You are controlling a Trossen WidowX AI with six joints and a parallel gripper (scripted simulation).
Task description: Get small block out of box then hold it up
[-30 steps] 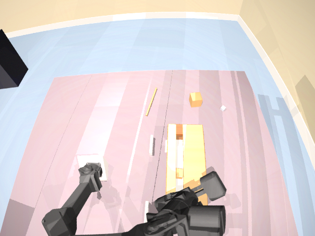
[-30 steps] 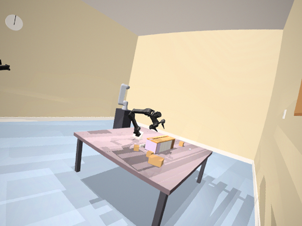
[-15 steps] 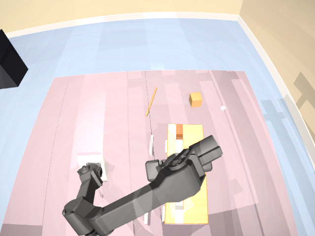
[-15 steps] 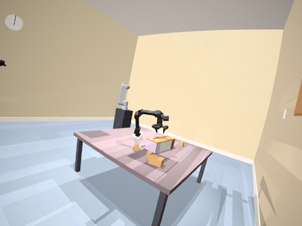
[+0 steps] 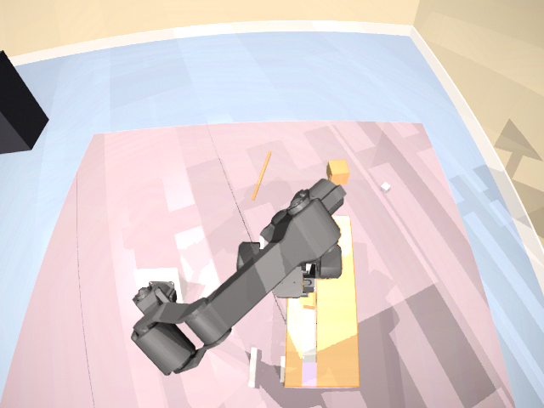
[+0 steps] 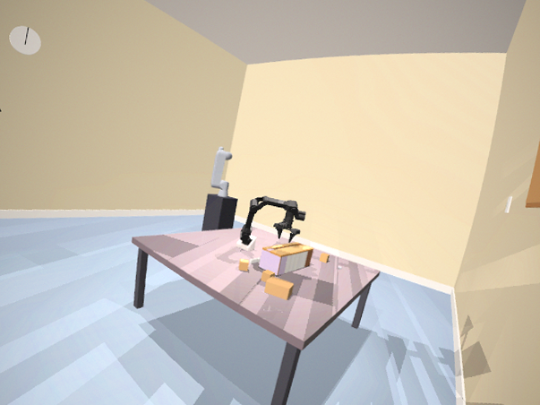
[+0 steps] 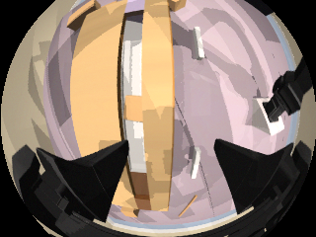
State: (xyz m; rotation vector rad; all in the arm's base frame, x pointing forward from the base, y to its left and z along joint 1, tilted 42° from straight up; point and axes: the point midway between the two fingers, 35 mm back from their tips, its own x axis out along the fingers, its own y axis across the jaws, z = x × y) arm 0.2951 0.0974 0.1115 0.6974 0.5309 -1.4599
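Right now the orange block is 7 cm below my gripper tip, 4 cm ahead of it and 3 cm to the right of it. The rest, counted from my gripper tip: thin wooden stick (39 cm to the left, 15 cm below, 6 cm behind).
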